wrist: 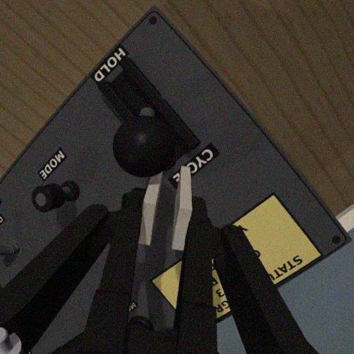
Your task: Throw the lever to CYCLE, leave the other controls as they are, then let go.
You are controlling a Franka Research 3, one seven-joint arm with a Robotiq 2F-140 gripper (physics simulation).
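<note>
The lever's black ball knob (143, 146) stands over the lower part of its dark slot, nearer the CYCLE label (209, 154) than the HOLD label (110, 65) in this view. A bit of its grey stem (146, 112) shows above the ball, around the middle of the slot. How far the lever leans is hard to tell. My gripper (169, 180) is shut to a narrow gap with nothing between its pale fingertips. The tips are just below and right of the ball, off its sides, and partly cover the CYCLE label. Whether they touch the ball cannot be told.
The dark control panel (210, 110) lies on a wooden surface (280, 65). A MODE knob (47, 196) is at the left, with a small toggle (9, 249) below it. A yellow status label (272, 227) is at the lower right, beside a blue area (320, 290).
</note>
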